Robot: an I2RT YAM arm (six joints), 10 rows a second.
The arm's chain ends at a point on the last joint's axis. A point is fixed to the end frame.
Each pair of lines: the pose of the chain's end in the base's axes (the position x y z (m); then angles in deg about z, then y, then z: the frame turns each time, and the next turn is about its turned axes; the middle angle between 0 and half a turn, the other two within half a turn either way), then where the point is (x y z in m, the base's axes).
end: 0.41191, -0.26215, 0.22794, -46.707, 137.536, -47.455
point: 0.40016 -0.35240 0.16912
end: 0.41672, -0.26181, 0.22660, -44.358, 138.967, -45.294
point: 0.40614 -0.35007 0.16462
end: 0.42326, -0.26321, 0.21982, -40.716, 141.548, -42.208
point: 0.41396 -0.34810 0.15310
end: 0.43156, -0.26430, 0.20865, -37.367, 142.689, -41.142
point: 0.42539 -0.34808 0.14019
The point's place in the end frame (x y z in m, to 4 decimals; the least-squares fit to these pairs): 0.0500 -0.0497 0.0823
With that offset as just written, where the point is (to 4 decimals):
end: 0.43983, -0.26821, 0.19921, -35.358, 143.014, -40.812
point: 0.4360 -0.3517 0.1302
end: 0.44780, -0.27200, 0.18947, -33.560, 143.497, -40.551
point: 0.4459 -0.3551 0.1199
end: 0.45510, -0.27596, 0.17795, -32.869, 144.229, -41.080
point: 0.4539 -0.3589 0.1082
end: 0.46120, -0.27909, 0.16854, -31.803, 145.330, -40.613
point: 0.4600 -0.3611 0.0977
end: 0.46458, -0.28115, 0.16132, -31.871, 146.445, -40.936
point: 0.4624 -0.3626 0.0899
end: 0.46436, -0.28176, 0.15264, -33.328, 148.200, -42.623
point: 0.4597 -0.3630 0.0810
